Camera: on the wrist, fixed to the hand. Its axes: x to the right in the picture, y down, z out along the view.
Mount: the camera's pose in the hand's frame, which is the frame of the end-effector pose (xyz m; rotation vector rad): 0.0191 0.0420 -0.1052 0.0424 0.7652 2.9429
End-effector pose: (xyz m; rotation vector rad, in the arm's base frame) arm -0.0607 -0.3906 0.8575 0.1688 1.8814 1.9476
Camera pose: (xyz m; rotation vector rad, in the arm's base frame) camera -0.1263 -0.4802 0.8868 -1.0251 -0.0814 -0.5215
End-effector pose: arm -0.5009 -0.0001 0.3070 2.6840 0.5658 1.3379
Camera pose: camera -0.5611 -0.0409 0.3959 -0.2775 2.0068 -0.6919
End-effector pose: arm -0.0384 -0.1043 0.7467 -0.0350 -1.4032 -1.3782
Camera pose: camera 0.0495 -0.1775 0.7570 -0.9218 0.2535 1.1199
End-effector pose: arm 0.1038 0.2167 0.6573 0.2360 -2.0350 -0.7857
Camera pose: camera 0.1842 0.1947 0.7363 -1.6814 -0.0566 1.0960
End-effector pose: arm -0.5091 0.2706 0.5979 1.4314 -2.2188 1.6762
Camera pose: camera -0.5983 0.3393 0.6206 2.0693 1.2167 -0.4117
